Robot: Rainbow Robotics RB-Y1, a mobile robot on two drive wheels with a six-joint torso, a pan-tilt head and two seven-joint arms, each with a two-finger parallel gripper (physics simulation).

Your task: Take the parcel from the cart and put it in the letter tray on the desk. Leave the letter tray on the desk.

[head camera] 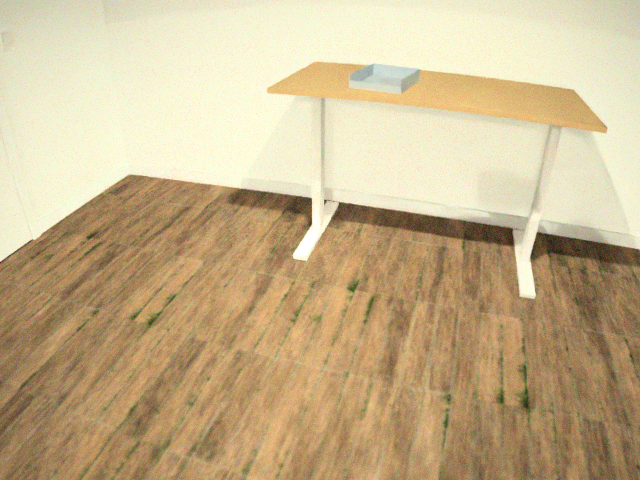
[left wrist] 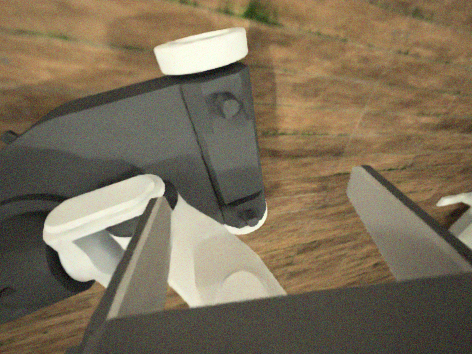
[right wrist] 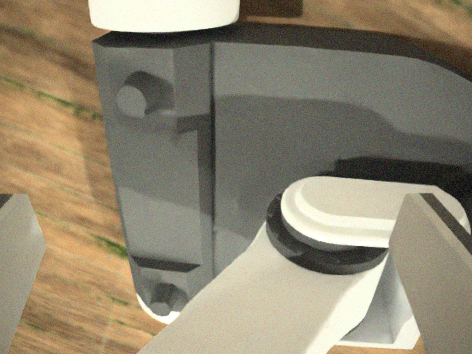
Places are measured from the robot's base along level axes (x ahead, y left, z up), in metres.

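Where they show: left gripper, between the fingertips: [left wrist: 258, 194]; right gripper, between the fingertips: [right wrist: 218, 221].
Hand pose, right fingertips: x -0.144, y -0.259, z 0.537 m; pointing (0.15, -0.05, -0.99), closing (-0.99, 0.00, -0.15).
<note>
After its pixels a point has its place.
A pale blue letter tray [head camera: 384, 77] @(x 2.312, y -0.452, z 0.954 m) sits on the wooden top of a desk [head camera: 442, 92] @(x 2.020, y -0.680, z 0.951 m) with white legs, against the far wall in the head view. The tray looks empty. No parcel and no cart are in any view. My left gripper [left wrist: 258, 194] @(x -0.075, y 0.239, z 0.549 m) is open and empty, its two grey fingers spread wide above the wooden floor beside the robot's dark base.
The desk's white legs and feet [head camera: 315, 233] [head camera: 525, 267] stand on the wooden floor. The robot's dark grey base [right wrist: 256, 140] @(x -0.135, y -0.100, z 0.169 m) fills most of the right wrist view. White walls meet in a corner at the left.
</note>
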